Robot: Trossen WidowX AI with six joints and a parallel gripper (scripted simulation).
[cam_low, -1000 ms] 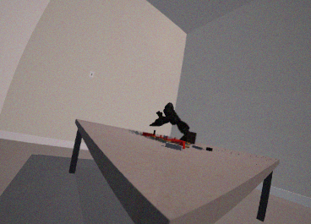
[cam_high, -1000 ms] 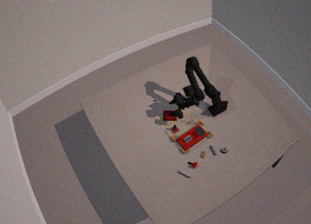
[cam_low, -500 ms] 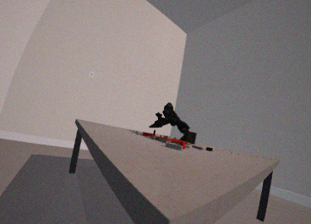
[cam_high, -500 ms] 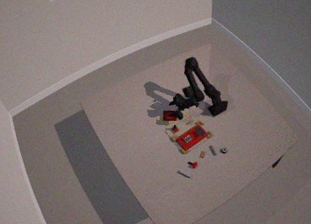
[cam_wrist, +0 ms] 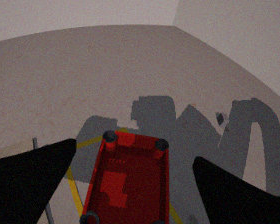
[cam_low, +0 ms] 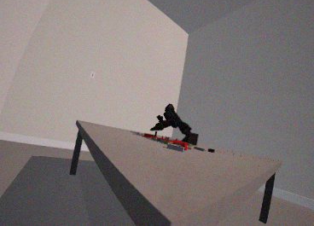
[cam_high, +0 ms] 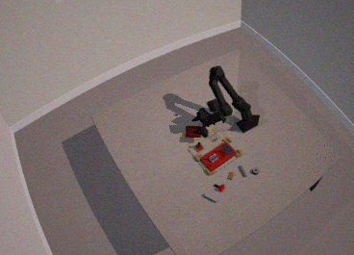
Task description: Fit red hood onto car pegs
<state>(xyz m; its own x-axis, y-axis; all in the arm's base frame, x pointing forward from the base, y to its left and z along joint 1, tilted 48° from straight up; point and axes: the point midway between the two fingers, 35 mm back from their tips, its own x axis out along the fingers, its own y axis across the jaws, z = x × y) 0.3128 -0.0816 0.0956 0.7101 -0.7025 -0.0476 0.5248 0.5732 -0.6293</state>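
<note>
Now: gripper tip 5 cm above the red hood and 1 cm past it.
</note>
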